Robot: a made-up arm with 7 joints. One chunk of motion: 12 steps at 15 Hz.
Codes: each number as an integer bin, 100 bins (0 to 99) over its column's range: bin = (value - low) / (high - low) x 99, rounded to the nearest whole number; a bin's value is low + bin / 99 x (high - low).
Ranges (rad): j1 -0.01..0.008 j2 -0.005..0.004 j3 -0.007..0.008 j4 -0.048..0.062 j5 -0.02..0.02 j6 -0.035..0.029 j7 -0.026..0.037
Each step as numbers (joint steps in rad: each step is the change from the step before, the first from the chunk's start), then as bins.
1 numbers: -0.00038 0.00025 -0.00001 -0.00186 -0.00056 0.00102 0.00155
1 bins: 53 58 46 42 48 56 43
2 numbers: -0.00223 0.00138 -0.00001 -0.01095 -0.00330 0.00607 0.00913
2 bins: 43 70 46 33 41 64 55
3 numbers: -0.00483 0.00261 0.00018 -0.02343 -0.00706 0.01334 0.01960
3 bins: 28 84 47 22 32 75 72
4 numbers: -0.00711 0.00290 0.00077 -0.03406 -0.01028 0.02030 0.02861
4 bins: 16 87 51 13 24 86 86
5 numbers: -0.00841 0.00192 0.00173 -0.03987 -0.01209 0.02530 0.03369
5 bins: 9 76 58 7 20 93 94
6 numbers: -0.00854 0.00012 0.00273 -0.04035 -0.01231 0.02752 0.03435
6 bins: 8 56 64 7 19 97 95
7 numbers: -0.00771 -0.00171 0.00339 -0.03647 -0.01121 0.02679 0.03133
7 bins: 13 36 69 10 22 96 90
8 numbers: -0.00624 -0.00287 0.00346 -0.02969 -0.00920 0.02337 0.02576
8 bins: 21 23 69 16 27 90 81
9 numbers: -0.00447 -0.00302 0.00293 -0.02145 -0.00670 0.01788 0.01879
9 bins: 30 22 66 24 33 82 70
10 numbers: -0.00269 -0.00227 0.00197 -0.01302 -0.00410 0.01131 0.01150
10 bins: 40 30 59 31 39 72 59
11 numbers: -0.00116 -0.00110 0.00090 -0.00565 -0.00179 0.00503 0.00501
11 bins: 49 43 52 38 45 62 49
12 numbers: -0.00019 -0.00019 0.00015 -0.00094 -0.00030 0.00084 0.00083
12 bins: 54 53 47 42 49 55 42
